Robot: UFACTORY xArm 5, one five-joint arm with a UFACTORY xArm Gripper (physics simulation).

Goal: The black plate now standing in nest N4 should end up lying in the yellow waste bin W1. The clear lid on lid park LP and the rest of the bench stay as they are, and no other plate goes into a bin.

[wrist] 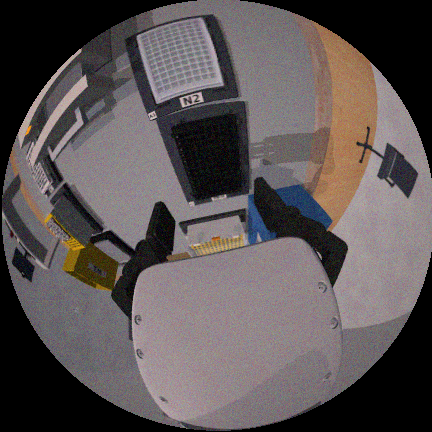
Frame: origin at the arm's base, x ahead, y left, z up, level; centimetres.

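Seen in the pictures: gripper, between the fingertips: [210,200].
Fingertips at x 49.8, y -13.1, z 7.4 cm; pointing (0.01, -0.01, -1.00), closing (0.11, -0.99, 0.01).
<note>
A point is followed by its place in that frame.
The black plate [212,156] @[y -14.4, x 51.1, z -0.8 cm] lies flat in nest N4 [205,111] @[y -14.2, x 57.4, z -2.1 cm], near the middle of the wrist view; the nest's label is small and blurred. My gripper [210,200] @[y -13.1, x 49.8, z 7.4 cm] is open and empty. Its fingers are wide apart and show at the near end of the nest, one to each side. The yellow waste bin [92,266] @[y 28.9, x 29.5, z 3.9 cm] stands at the lower left, partly behind my left finger; the mark on it is too blurred to read. A clear lid on lid park LP cannot be made out for certain.
Nest N2 [227,60] @[y -17.6, x 64.8, z -2.1 cm] holds a white well plate [180,60] @[y -11.9, x 64.8, z -0.8 cm] beyond N4. A blue bin [306,204] @[y -31.6, x 42.3, z 3.3 cm] stands behind the right finger. A yellow-dotted plate [217,245] sits between the fingers' bases. A dark block [75,212] @[y 19.4, x 47.3, z -1.4 cm] and a yellow rack [62,232] @[y 21.2, x 46.9, z 4.3 cm] are at left.
</note>
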